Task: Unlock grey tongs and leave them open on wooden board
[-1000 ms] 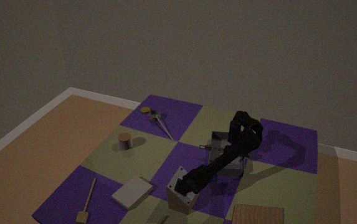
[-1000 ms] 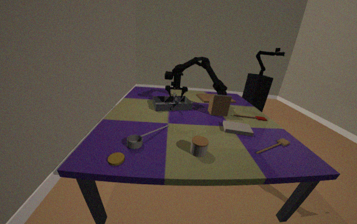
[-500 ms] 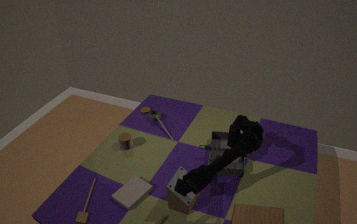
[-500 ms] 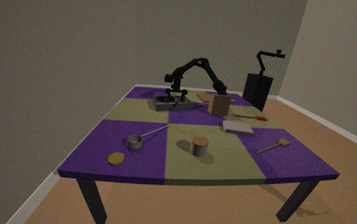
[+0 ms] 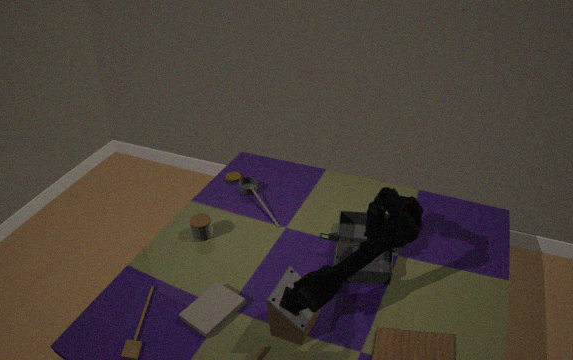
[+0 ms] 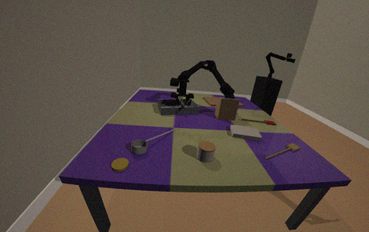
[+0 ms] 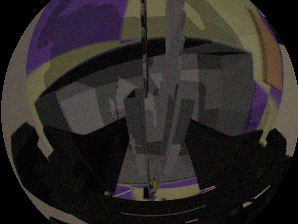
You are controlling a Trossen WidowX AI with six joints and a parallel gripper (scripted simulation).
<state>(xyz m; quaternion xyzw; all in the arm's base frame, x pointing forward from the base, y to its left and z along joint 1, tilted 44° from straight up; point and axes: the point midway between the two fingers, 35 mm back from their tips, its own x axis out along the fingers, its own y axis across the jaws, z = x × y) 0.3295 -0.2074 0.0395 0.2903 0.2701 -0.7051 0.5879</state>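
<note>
My gripper tip is 40 mm short of the grey roasting tin and 30 mm to the right of it. From my gripper tip the other things lie so: wooden board 470 mm behind, 190 mm to the right, 20 mm below; slab 430 mm to the left, 350 mm behind, 20 mm below; lidded canister 620 mm to the left, 20 mm behind.
</note>
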